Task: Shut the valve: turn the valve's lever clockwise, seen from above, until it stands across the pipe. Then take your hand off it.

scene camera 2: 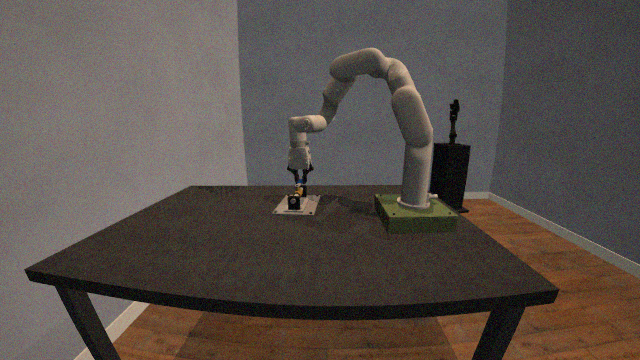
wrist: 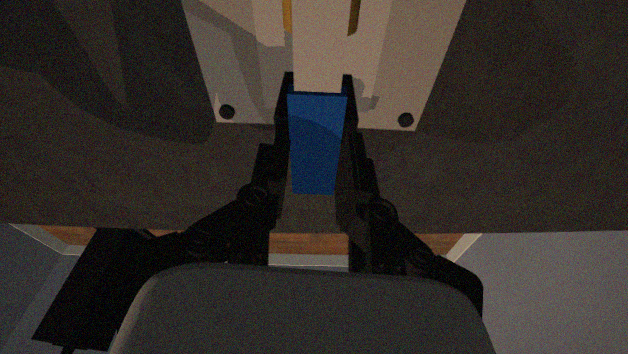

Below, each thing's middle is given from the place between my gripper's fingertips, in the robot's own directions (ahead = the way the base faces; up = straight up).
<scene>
I see the pale base plate [wrist: 414,46] 2 cm ahead of my hand, 8 cm to the left of it and 7 cm below it.
</scene>
